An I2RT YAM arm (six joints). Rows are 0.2 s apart.
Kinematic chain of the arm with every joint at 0, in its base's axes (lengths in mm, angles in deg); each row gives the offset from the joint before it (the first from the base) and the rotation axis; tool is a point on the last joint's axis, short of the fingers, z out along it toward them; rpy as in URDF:
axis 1: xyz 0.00 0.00 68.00 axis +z
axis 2: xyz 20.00 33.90 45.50 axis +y
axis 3: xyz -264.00 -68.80 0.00 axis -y
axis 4: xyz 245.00 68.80 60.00 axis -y
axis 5: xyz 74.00 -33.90 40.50 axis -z
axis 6: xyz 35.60 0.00 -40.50 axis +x
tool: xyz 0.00 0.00 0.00 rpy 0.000 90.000 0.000
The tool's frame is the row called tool.
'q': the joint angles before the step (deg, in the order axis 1, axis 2, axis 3, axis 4, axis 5, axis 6). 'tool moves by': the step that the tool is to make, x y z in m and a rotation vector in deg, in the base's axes. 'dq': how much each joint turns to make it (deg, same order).
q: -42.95 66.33 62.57 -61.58 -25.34 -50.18
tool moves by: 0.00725 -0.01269 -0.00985 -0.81 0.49 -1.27
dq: -0.99 2.65 -0.65 3.44 0.96 -0.15
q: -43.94 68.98 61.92 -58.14 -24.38 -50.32
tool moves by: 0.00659 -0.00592 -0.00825 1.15 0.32 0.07
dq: 0.00 2.18 -0.35 1.59 -0.58 0.20
